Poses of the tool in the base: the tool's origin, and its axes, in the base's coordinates. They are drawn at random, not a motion.
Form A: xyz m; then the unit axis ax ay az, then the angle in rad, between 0 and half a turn.
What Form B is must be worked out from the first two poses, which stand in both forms.
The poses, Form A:
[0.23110 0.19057 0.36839 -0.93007 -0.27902 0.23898 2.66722]
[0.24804 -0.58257 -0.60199 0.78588 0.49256 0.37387 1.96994]
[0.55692 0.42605 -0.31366 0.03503 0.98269 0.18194 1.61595]
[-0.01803 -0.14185 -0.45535 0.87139 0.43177 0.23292 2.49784]
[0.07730 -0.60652 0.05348 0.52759 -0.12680 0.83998 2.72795]
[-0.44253 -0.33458 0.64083 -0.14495 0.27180 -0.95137 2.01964]
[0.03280 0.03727 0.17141 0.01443 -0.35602 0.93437 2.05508]
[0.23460 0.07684 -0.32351 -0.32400 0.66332 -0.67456 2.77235]
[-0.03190 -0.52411 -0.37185 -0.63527 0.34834 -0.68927 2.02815]
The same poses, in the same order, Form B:
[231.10 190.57 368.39 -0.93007 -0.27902 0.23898 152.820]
[248.04 -582.57 -601.99 0.78588 0.49256 0.37387 112.869]
[556.92 426.05 -313.66 0.03503 0.98269 0.18194 92.587]
[-18.03 -141.85 -455.35 0.87139 0.43177 0.23292 143.116]
[77.30 -606.52 53.48 0.52759 -0.12680 0.83998 156.300]
[-442.53 -334.58 640.83 -0.14495 0.27180 -0.95137 115.717]
[32.80 37.27 171.41 0.01443 -0.35602 0.93437 117.747]
[234.60 76.84 -323.51 -0.32400 0.66332 -0.67456 158.844]
[-31.90 -524.11 -371.85 -0.63527 0.34834 -0.68927 116.204]

